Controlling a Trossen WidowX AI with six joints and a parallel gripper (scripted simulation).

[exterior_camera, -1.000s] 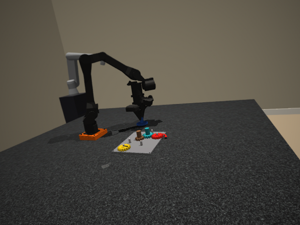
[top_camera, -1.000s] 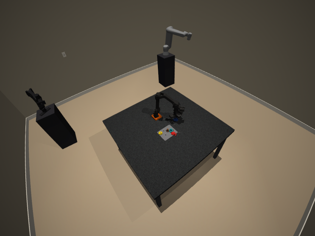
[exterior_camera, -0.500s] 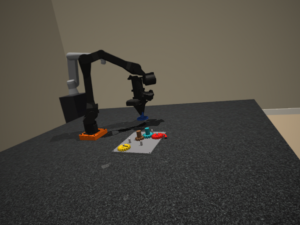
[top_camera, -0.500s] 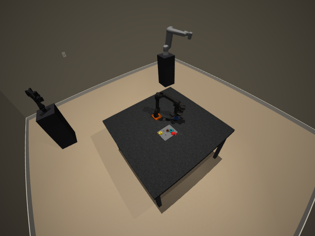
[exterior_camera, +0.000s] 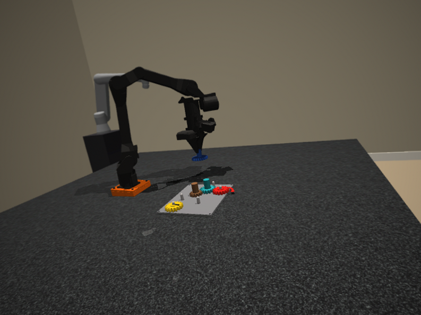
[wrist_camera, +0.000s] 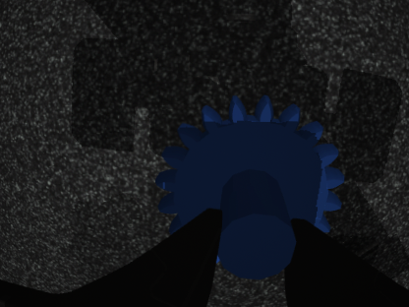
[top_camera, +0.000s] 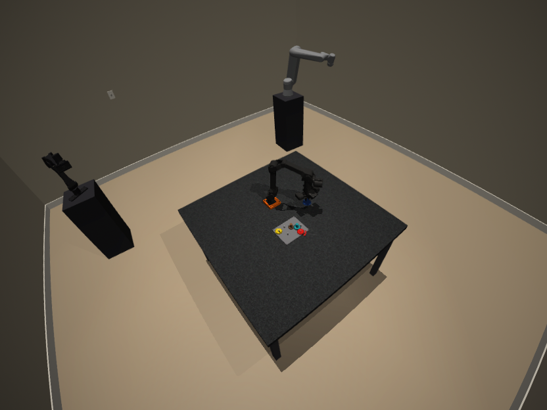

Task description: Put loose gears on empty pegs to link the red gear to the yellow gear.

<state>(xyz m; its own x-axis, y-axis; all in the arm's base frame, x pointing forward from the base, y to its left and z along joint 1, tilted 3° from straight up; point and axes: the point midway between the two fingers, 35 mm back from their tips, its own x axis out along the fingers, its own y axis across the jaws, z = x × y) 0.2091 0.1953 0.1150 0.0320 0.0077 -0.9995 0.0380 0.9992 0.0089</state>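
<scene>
Right now the brown gear is 9 cm ahead of my gripper tip, 21 cm to the right of it and 7 cm below it. Round my gripper tip: red gear 16 cm ahead, 18 cm to the right, 8 cm below; then teal gear 12 cm ahead, 18 cm to the right, 7 cm below; then yellow gear 7 cm ahead, 31 cm to the right, 8 cm below.
</scene>
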